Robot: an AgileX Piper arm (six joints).
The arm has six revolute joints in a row. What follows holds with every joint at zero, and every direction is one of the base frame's. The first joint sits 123.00 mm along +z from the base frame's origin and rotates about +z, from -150.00 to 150.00 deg. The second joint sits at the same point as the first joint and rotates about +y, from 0.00 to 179.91 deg. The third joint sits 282.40 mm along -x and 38.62 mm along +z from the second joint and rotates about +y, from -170.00 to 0.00 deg. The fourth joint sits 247.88 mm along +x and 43.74 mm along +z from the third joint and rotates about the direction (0.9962, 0, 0.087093), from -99.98 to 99.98 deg. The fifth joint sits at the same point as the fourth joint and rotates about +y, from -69.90 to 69.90 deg. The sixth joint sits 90.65 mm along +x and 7.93 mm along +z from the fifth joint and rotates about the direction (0.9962, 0, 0.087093), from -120.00 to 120.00 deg. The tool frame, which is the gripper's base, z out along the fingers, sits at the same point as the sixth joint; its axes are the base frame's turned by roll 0.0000, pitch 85.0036 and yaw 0.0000 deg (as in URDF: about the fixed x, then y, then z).
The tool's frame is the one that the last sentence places.
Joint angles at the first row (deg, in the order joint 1, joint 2, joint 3, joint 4, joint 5, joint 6):
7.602 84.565 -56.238 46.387 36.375 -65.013
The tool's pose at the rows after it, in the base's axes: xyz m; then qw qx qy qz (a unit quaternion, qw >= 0):
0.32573 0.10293 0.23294 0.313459 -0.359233 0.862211 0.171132
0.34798 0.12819 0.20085 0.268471 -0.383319 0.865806 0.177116
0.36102 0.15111 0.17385 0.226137 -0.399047 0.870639 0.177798
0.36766 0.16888 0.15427 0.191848 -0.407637 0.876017 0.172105
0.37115 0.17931 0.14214 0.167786 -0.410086 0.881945 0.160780
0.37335 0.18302 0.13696 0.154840 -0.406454 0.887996 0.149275
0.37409 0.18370 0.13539 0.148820 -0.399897 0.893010 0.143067
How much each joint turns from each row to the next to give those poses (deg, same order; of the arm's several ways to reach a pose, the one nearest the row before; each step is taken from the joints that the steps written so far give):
3.332 10.261 -5.066 -0.022 0.239 -1.364
3.449 8.894 -5.182 -2.593 0.218 2.028
3.104 6.863 -4.574 -3.834 0.774 4.192
2.496 4.767 -3.585 -4.215 0.893 4.939
1.610 2.896 -2.449 -4.136 0.731 4.739
0.715 1.317 -1.354 -3.216 0.449 3.808
0.242 0.390 -0.463 -1.692 0.196 2.437

